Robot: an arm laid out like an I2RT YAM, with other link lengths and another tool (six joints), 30 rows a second.
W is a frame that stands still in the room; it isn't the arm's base.
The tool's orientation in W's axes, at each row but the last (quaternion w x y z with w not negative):
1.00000 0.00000 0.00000 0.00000
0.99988 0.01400 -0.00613 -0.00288
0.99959 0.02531 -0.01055 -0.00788
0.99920 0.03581 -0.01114 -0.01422
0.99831 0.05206 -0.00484 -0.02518
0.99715 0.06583 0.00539 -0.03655
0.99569 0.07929 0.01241 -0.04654
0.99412 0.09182 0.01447 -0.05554
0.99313 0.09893 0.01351 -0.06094
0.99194 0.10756 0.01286 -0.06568
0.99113 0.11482 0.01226 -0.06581
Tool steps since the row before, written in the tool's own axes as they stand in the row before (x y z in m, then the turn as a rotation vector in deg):
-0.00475 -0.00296 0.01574 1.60 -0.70 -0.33
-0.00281 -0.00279 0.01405 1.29 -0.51 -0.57
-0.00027 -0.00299 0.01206 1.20 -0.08 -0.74
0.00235 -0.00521 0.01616 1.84 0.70 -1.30
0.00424 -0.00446 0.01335 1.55 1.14 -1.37
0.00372 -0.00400 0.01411 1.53 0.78 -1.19
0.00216 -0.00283 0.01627 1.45 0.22 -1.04
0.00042 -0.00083 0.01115 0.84 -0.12 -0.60
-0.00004 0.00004 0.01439 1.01 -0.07 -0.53
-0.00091 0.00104 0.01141 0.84 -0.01 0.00
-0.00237 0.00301 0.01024 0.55 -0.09 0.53
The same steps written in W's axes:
-0.00475 -0.00296 0.01574 1.60 -0.70 -0.33
-0.00300 -0.00317 0.01393 1.29 -0.50 -0.57
-0.00057 -0.00359 0.01188 1.21 -0.06 -0.72
0.00183 -0.00641 0.01579 1.89 0.74 -1.21
0.00385 -0.00603 0.01284 1.62 1.20 -1.23
0.00350 -0.00608 0.01341 1.58 0.82 -1.10
0.00216 -0.00557 0.01555 1.45 0.25 -1.04
0.00053 -0.00291 0.01079 0.81 -0.10 -0.64
0.00018 -0.00281 0.01411 0.99 -0.08 -0.57
-0.00063 -0.00133 0.01140 0.83 -0.12 -0.04
-0.00185 0.00086 0.01074 0.54 -0.28 0.47

